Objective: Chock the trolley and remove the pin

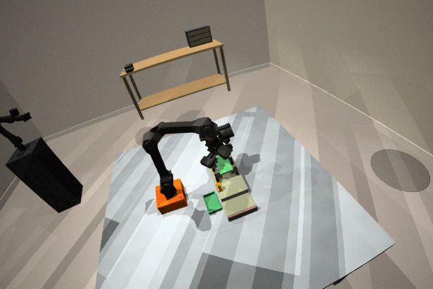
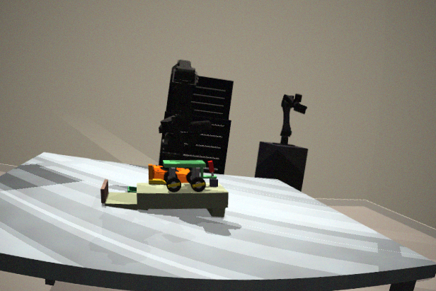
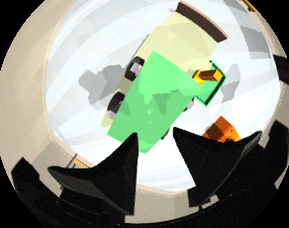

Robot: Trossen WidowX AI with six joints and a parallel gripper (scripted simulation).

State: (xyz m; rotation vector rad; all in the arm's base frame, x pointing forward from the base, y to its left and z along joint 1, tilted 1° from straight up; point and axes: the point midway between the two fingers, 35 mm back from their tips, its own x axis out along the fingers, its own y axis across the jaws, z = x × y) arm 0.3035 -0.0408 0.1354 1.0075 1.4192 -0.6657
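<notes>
Right now my gripper tip is 1 cm short of the red-headed stop pin, 9 cm to the right of it and 5 cm above it. From my gripper tip the other things lie so: green-topped trolley (1 cm ahead, 7 cm below); yellow chock (6 cm behind, 7 cm to the right, 10 cm below); pale ramp (1 cm ahead, 1 cm to the right, 13 cm below).
</notes>
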